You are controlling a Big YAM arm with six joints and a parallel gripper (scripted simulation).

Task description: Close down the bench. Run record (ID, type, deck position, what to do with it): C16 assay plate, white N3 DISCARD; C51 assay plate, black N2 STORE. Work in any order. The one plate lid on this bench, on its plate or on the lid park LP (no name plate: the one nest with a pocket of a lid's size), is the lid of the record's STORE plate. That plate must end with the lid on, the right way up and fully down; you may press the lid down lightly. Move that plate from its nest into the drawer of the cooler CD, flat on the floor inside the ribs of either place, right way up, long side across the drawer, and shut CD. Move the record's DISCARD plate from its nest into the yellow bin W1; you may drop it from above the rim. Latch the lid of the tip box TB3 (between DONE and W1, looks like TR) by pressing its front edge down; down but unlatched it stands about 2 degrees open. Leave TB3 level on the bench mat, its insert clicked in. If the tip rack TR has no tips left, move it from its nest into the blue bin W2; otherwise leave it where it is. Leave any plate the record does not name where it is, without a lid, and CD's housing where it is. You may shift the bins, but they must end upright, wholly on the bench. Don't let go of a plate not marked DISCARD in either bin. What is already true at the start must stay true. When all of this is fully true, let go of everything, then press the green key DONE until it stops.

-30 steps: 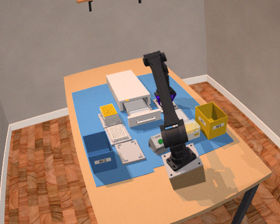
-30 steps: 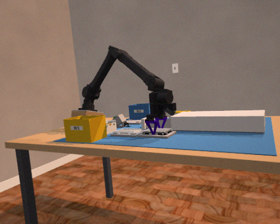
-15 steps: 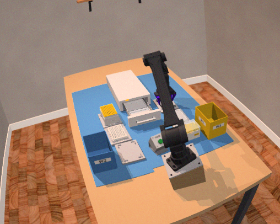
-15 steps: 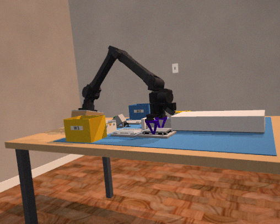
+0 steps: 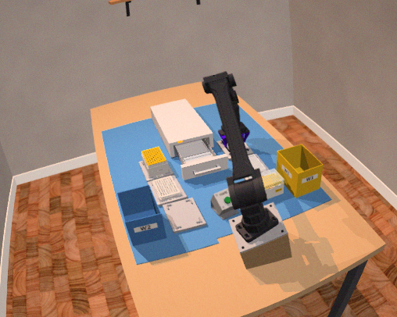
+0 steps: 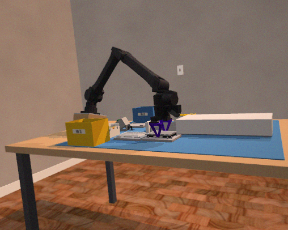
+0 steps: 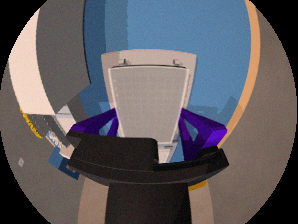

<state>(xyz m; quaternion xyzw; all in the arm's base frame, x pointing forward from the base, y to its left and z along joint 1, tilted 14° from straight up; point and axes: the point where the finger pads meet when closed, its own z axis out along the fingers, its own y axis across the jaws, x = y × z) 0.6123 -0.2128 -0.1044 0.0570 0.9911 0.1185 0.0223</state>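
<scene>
Now: hand right at the black plate. Round my hand: cooler CD (18 cm to the left, 13 cm ahead, 1 cm above); then cooler drawer (19 cm to the left, 1 cm behind); then plate lid (right at my hand).
</scene>
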